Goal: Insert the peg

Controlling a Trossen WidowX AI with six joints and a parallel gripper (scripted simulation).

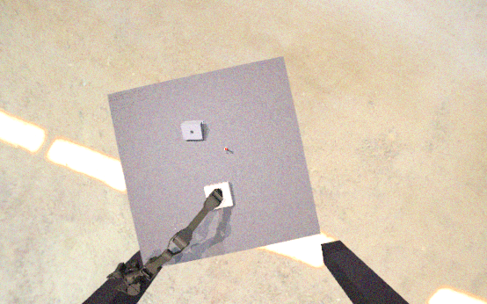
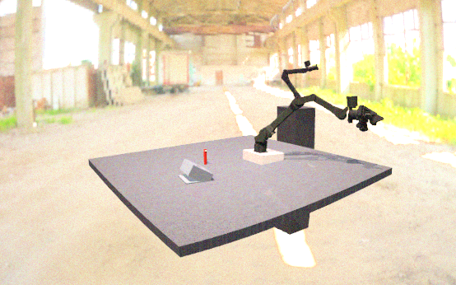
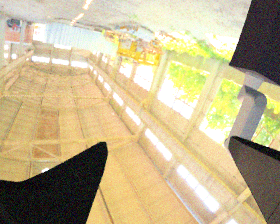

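My gripper tip is now 620 mm short of the red peg, 710 mm to the left of it and 240 mm above it. Round my gripper tip: sloped panel (780 mm ahead, 510 mm to the right, 260 mm below).
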